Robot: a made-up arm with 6 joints. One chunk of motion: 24 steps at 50 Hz.
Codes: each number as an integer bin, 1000 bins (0 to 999) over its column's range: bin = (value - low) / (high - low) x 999, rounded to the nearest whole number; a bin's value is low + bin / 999 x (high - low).
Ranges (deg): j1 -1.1..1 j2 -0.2..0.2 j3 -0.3..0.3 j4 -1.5..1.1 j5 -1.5..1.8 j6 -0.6..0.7
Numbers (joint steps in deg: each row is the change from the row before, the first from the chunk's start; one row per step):
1: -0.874 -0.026 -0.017 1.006 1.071 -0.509
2: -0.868 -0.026 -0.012 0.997 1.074 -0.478
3: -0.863 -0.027 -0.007 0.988 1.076 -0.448
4: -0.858 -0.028 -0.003 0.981 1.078 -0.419
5: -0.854 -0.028 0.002 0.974 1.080 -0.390
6: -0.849 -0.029 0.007 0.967 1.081 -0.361
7: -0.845 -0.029 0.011 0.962 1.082 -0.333
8: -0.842 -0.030 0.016 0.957 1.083 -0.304
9: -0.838 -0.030 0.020 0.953 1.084 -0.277
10: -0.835 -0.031 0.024 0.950 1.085 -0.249
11: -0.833 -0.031 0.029 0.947 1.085 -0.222
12: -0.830 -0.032 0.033 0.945 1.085 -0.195
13: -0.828 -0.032 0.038 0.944 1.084 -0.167
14: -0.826 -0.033 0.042 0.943 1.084 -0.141
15: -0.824 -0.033 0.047 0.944 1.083 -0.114
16: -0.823 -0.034 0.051 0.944 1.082 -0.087
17: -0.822 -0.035 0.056 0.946 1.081 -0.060
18: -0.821 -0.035 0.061 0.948 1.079 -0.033
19: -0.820 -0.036 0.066 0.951 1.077 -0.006
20: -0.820 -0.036 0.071 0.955 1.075 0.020
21: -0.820 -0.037 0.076 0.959 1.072 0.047
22: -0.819 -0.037 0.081 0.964 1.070 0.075
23: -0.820 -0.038 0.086 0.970 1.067 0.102
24: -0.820 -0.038 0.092 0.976 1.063 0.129
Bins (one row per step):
1: 108 435 471 963 778 70
2: 110 435 480 959 779 94
3: 113 432 488 956 780 117
4: 115 430 495 953 780 139
5: 117 430 503 951 781 161
6: 119 427 511 948 781 184
7: 121 427 518 946 782 205
8: 123 425 526 944 782 227
9: 125 425 533 943 782 248
10: 126 422 539 941 783 270
11: 127 422 548 940 783 290
12: 128 420 554 939 783 311
13: 129 420 563 939 782 333
14: 130 417 569 939 782 353
15: 131 417 578 939 782 373
16: 132 415 584 939 782 394
17: 132 412 593 940 781 415
18: 133 412 601 941 781 436
19: 133 410 609 942 780 456
20: 133 410 618 943 780 476
21: 133 407 626 945 779 497
22: 134 407 634 947 778 519
23: 133 405 643 949 777 539
24: 133 405 653 951 776 560

